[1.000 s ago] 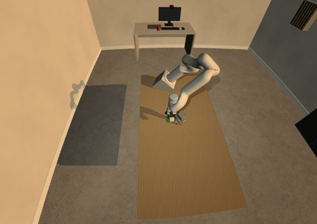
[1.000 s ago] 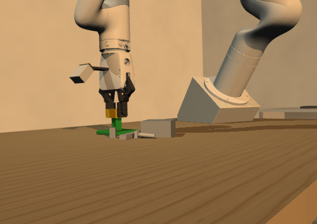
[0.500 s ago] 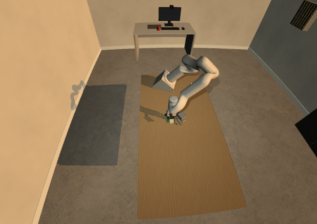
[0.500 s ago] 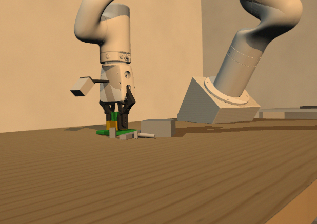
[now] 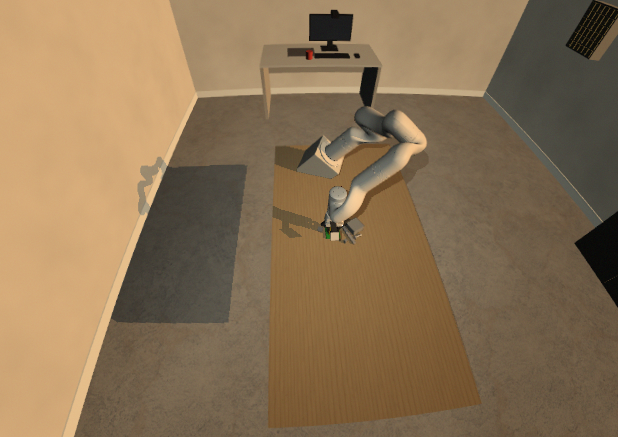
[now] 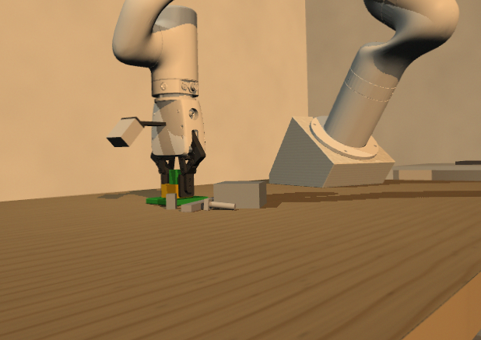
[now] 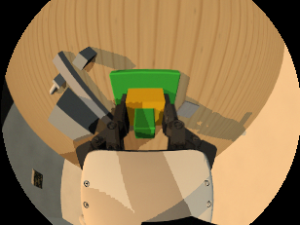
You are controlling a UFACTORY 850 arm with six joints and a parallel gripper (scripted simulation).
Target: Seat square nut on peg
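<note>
Now: the grey block 12 cm to the left of my hand, 5 cm behind it and 1 cm below it.
</note>
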